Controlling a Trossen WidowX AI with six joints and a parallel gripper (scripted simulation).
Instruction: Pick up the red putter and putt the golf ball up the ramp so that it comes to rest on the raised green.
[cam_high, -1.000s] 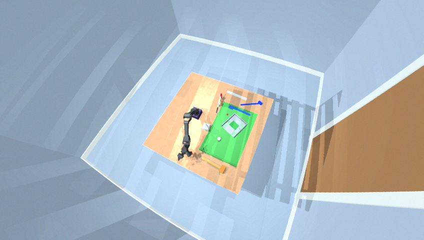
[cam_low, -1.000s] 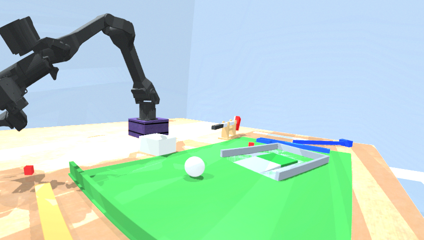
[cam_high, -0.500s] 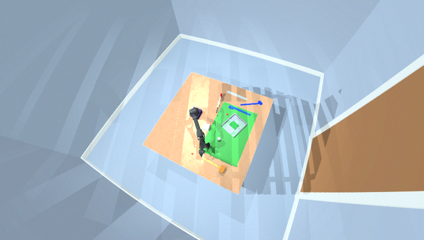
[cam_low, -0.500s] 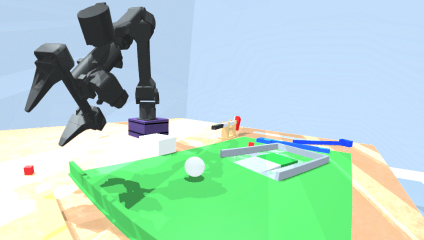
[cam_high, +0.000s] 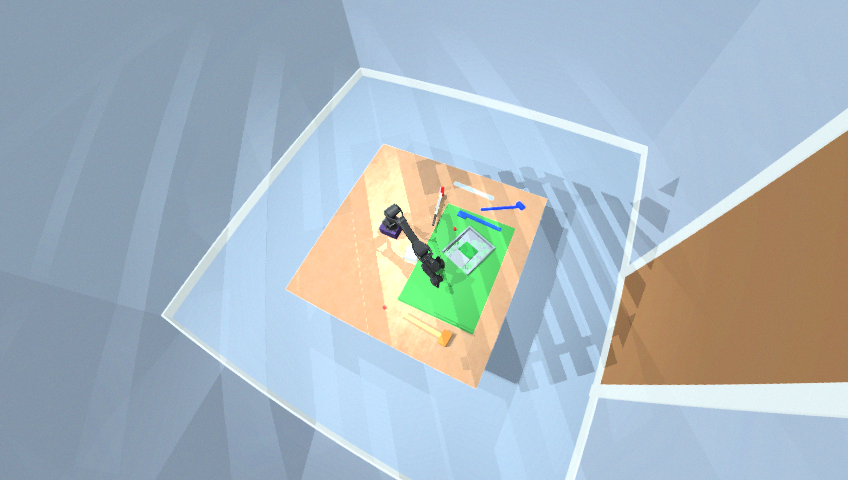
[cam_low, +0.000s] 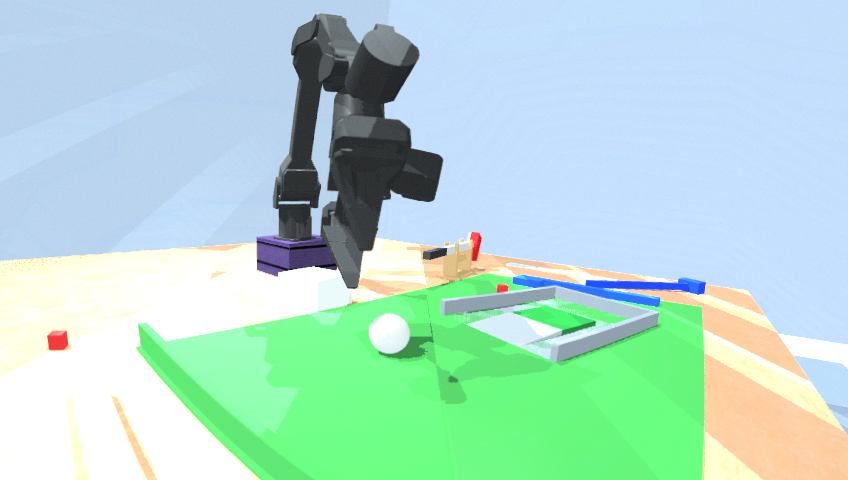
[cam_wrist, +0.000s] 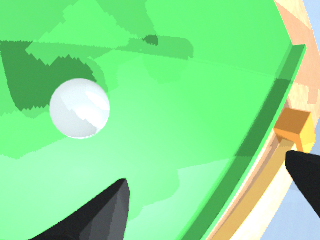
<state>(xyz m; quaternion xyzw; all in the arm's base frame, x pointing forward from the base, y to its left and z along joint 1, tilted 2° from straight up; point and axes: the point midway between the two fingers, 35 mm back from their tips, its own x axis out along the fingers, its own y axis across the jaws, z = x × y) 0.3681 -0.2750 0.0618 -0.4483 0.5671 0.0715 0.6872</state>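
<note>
My gripper tip is now 70 mm above the white golf ball and 60 mm to the right of it. The rest, counted from my gripper tip: white block: 200 mm behind, 160 mm to the left, 80 mm below; then grey-walled frame: 310 mm to the left, 130 mm ahead, 90 mm below; then green mat: 190 mm to the left, 100 mm below, 90 mm ahead.
</note>
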